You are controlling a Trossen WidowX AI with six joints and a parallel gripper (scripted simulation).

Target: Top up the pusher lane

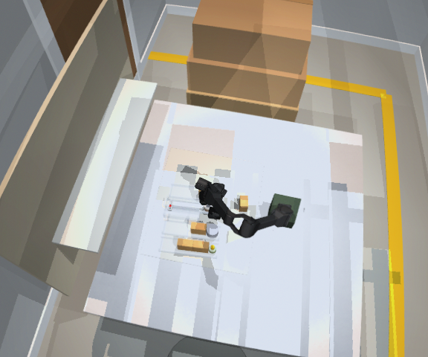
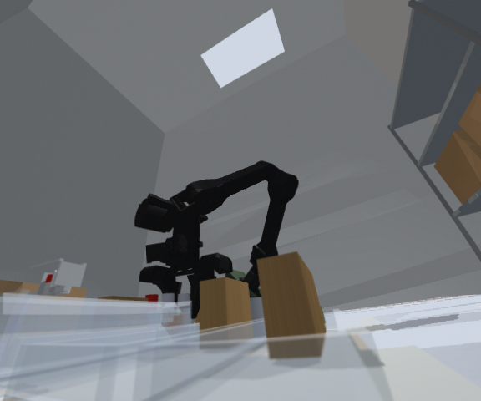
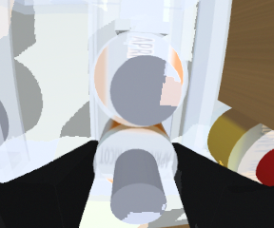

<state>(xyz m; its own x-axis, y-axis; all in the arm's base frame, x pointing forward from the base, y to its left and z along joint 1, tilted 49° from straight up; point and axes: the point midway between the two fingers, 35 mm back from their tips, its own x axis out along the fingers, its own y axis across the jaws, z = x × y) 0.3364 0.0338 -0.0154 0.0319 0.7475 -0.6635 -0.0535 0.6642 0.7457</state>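
Now: the grey jar 13 cm to the left of my gripper tip. From my gripper tip the other things lie so: red mark (23 cm ahead, 5 cm to the left, 4 cm above); then sprung lane (14 cm ahead, 3 cm to the left, 1 cm below).
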